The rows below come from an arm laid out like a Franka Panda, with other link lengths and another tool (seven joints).
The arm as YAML. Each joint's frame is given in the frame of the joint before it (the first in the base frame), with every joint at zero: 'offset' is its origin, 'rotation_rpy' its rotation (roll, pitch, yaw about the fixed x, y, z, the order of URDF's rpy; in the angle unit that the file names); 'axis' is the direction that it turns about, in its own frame. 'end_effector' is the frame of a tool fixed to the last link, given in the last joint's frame.
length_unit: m
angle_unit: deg
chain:
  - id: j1
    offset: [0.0, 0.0, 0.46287]
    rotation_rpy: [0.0, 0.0, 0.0]
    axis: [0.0, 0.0, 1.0]
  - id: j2
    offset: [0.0, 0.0, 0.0]
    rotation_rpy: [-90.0, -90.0, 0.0]
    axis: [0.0, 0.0, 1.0]
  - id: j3
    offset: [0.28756, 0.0, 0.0]
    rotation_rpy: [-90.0, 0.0, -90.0]
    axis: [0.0, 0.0, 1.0]
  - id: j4
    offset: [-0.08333, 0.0, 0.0]
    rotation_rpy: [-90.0, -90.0, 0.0]
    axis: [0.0, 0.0, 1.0]
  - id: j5
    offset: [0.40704, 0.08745, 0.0]
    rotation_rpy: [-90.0, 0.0, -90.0]
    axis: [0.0, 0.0, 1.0]
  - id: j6
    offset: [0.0, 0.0, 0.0]
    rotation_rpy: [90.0, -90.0, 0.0]
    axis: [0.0, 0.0, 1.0]
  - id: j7
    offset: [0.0, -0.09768, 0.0]
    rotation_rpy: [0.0, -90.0, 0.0]
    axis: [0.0, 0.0, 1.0]
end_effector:
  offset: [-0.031, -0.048, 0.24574]
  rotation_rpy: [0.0, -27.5, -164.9]
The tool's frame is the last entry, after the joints.
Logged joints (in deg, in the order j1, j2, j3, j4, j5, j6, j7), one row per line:
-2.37 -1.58 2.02 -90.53 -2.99 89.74 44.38
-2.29 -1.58 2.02 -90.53 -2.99 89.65 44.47
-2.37 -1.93 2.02 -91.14 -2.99 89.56 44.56
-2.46 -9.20 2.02 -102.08 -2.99 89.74 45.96
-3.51 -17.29 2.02 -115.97 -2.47 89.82 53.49
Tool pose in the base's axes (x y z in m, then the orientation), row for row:
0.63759 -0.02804 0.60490 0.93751 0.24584 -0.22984 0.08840
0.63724 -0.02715 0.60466 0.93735 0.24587 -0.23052 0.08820
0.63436 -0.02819 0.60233 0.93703 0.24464 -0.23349 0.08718
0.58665 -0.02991 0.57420 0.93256 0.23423 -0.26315 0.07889
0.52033 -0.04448 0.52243 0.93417 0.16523 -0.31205 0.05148
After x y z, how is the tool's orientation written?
As a quaternion, x y z w.
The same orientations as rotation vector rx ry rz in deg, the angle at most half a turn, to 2 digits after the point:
159.87 41.92 -39.19
159.86 41.93 -39.31
159.90 41.75 -39.84
159.92 40.17 -45.13
162.85 28.80 -54.40

